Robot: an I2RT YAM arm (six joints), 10 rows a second.
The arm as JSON. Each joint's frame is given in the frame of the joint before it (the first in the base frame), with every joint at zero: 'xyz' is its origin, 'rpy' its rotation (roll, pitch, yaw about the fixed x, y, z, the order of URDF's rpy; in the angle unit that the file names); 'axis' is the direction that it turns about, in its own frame. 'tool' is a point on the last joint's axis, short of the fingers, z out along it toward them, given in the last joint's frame.
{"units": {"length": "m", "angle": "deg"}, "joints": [
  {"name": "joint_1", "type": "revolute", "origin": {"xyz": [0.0, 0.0, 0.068], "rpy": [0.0, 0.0, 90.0]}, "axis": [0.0, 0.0, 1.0]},
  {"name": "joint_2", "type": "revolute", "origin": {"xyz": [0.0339, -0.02, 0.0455], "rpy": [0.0, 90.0, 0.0]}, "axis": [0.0, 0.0, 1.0]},
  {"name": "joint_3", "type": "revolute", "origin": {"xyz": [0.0, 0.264, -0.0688], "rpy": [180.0, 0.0, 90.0]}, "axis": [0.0, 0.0, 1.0]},
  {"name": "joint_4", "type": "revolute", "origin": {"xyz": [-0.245, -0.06, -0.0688], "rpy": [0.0, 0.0, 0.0]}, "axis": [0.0, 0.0, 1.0]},
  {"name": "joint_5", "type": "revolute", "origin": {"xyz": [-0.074, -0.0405, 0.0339], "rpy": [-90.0, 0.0, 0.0]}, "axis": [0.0, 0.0, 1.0]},
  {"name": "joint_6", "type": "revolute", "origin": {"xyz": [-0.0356, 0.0, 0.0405], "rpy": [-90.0, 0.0, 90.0]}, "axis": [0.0, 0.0, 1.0]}
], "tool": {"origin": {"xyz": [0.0, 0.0, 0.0], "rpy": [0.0, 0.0, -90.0]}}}
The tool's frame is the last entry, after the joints.
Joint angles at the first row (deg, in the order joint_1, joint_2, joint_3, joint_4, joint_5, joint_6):
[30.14, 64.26, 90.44, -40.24, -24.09, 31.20]
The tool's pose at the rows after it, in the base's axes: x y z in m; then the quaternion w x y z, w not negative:
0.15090 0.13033 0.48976 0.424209 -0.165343 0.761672 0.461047
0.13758 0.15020 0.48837 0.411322 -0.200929 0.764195 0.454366
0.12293 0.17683 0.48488 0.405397 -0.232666 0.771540 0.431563
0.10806 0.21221 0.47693 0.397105 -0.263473 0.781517 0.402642
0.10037 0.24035 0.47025 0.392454 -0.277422 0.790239 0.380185
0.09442 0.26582 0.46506 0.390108 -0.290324 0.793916 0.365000
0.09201 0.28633 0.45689 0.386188 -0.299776 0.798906 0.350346
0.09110 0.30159 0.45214 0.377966 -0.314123 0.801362 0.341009
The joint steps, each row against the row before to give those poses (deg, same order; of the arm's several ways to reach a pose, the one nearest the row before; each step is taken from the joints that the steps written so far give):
[6.82, -0.47, 0.21, -0.04, 1.98, -1.19]
[7.54, 1.02, 0.99, -1.67, 4.62, -1.54]
[9.13, 2.30, 1.44, -1.66, 8.01, -1.46]
[9.22, 4.17, 1.75, -1.07, 8.38, -0.67]
[5.04, 4.27, 2.14, -0.56, 5.18, 0.20]
[3.49, 4.21, 2.49, -0.10, 3.32, 0.00]
[1.91, 3.45, 1.47, 0.09, 1.94, -0.06]
[0.96, 3.04, 2.18, -0.84, 0.10, -0.58]

